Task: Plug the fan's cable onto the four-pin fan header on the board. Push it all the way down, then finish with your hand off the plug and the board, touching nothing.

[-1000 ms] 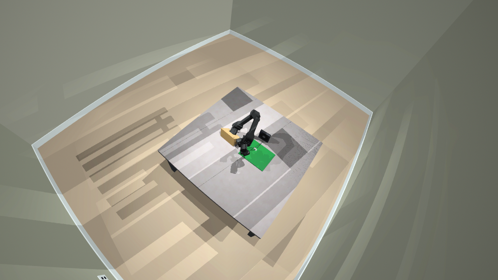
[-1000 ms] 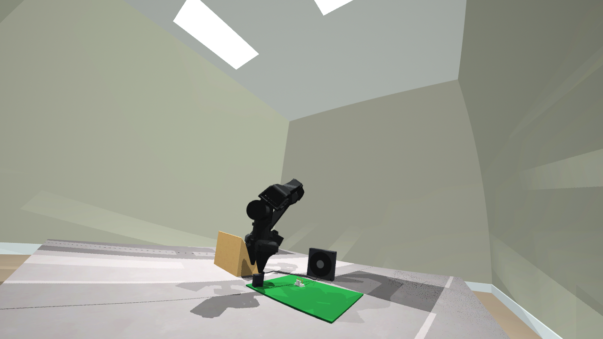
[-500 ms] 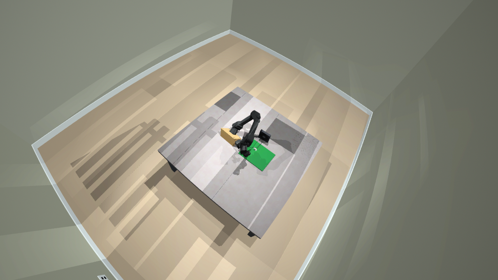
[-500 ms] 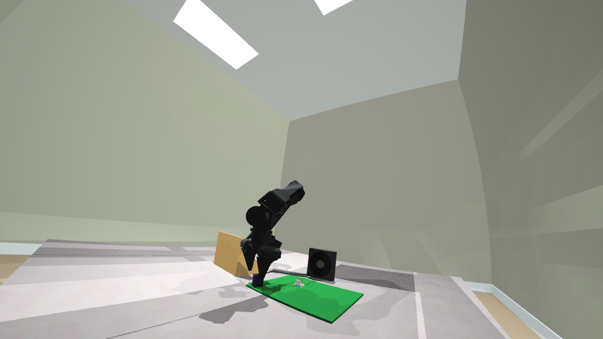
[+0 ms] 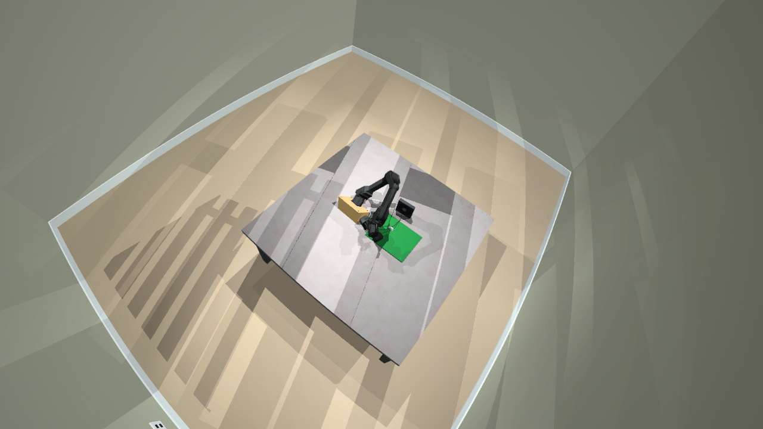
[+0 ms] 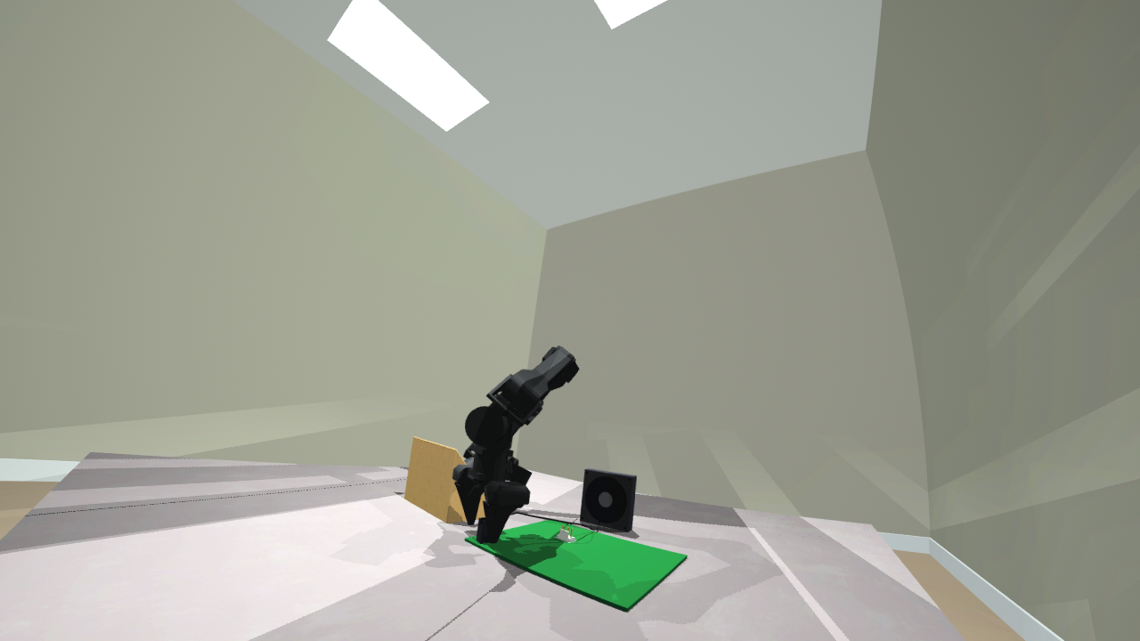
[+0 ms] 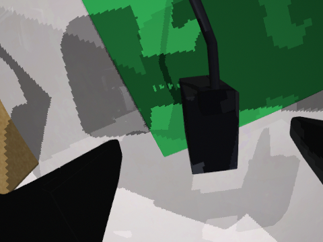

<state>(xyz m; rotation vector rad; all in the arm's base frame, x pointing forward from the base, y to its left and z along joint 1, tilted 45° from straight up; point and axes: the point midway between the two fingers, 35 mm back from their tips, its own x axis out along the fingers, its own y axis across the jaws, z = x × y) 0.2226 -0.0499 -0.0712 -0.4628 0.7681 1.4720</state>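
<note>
My gripper tip is 1 cm to the right of the black fan plug. Also, from my gripper tip: green board (11 cm ahead, 13 cm to the left, 3 cm below); black fan (3 cm ahead, 31 cm to the left, 4 cm above).
</note>
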